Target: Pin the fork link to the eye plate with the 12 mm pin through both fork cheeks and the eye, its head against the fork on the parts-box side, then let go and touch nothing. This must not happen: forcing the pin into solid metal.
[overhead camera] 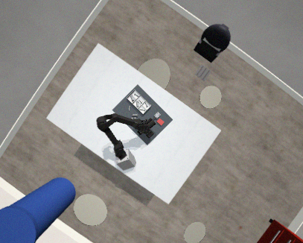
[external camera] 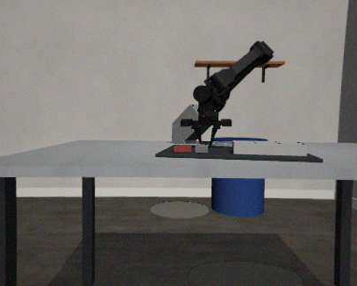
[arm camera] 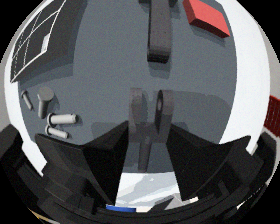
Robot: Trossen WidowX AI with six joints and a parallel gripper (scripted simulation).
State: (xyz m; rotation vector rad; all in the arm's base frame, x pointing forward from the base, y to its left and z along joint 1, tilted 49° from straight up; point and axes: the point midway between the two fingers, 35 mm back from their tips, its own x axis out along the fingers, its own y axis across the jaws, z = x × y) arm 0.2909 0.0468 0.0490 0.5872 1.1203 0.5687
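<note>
Now: the fork link 3 cm below my hand. The rest, counted from my hand: grey pin: 10 cm to the left, 3 cm below, 1 cm behind; then dark mat: 11 cm to the left, 6 cm ahead, 5 cm below; then eye plate: 8 cm ahead, 3 cm below, 1 cm to the left.
</note>
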